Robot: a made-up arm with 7 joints.
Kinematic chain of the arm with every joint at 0, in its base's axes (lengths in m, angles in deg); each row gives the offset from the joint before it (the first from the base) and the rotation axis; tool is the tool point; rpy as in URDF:
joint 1: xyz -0.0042 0.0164 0.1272 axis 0 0.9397 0.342
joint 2: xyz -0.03 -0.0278 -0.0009 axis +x
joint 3: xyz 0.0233 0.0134 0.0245 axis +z
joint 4: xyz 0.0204 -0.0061 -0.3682 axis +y
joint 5: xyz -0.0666 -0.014 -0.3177 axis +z
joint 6: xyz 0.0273 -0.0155 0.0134 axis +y
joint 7: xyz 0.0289 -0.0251 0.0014 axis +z
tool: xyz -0.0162 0.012 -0.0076 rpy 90 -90 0
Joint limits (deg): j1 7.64..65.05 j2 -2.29..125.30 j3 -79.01..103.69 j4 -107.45..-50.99 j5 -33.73..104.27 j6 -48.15..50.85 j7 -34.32..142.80
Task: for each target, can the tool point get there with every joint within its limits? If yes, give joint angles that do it. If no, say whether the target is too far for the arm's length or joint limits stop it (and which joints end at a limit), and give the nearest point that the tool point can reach.
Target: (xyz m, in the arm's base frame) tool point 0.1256 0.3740 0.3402
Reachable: yes | joints 28.55 78.05 74.60 -101.52 72.39 9.19 14.67
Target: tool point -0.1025 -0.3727 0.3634
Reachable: no: joint limits stop it (at a limit: joint 1, joint 2, joint 3, joint 4, joint 7) | nearest point -0.1293 -0.3646 -0.0329 | short by 0.397 m
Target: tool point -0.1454 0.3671 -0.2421
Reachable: yes | joints 40.65 72.17 -37.59 -66.46 18.94 -9.85 123.45
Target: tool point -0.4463 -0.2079 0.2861
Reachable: no: joint limits stop it (at a limit: joint 1, joint 3, joint 4, joint 7) | nearest point -0.3759 -0.1212 -0.0520 | short by 0.356 m
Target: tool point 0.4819 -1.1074 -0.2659
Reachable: no: too far | nearest point 0.1112 -0.3483 -0.2296 | short by 0.846 m
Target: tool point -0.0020 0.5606 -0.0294
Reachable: yes | joints 54.76 84.55 16.36 -61.12 -7.69 -16.78 34.53
